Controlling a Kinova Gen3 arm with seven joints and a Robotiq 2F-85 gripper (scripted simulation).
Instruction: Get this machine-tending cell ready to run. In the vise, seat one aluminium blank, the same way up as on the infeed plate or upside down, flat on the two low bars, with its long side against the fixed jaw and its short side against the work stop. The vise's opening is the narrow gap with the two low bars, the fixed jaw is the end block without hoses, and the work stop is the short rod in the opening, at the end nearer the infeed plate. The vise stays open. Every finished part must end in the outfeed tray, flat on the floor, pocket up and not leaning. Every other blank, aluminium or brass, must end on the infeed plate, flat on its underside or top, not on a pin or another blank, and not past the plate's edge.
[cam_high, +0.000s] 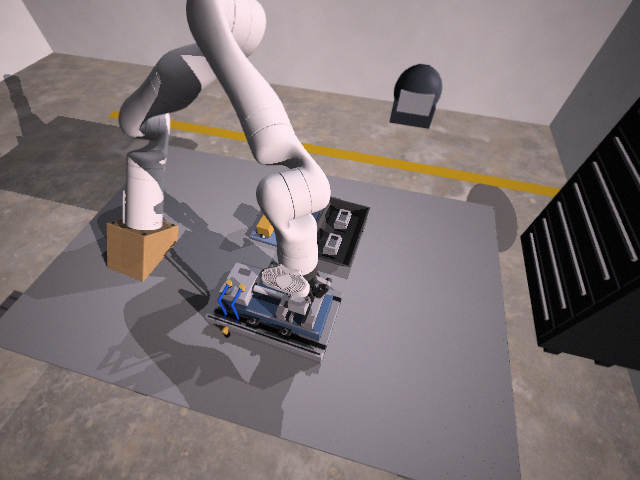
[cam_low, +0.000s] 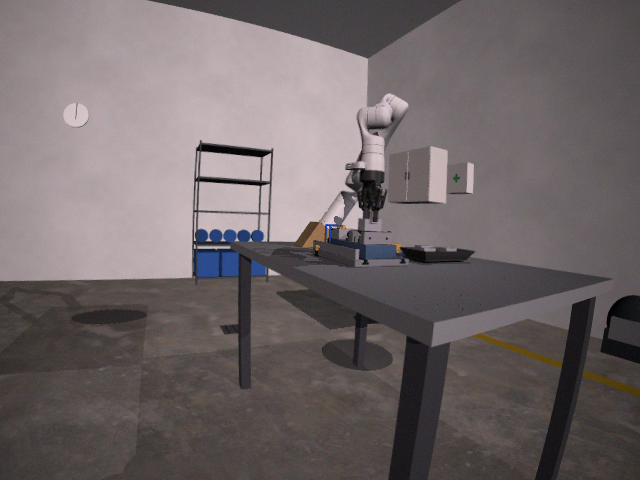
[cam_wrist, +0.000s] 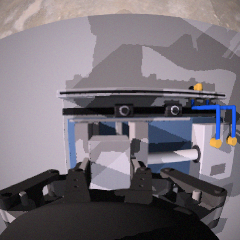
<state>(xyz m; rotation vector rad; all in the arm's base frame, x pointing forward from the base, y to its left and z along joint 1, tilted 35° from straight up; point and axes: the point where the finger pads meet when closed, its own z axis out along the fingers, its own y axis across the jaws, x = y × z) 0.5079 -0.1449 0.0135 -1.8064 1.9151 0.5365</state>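
Right now my hand is 100 mm above the vise, 70 mm past it and 10 mm to the right of it. Round my hand: vise rail: 100 mm below, 90 mm to the right, 70 mm behind; then brass blank: 250 mm to the left, 190 mm behind, 110 mm below; then hose block: 160 mm behind, 60 mm below, 10 mm to the left.
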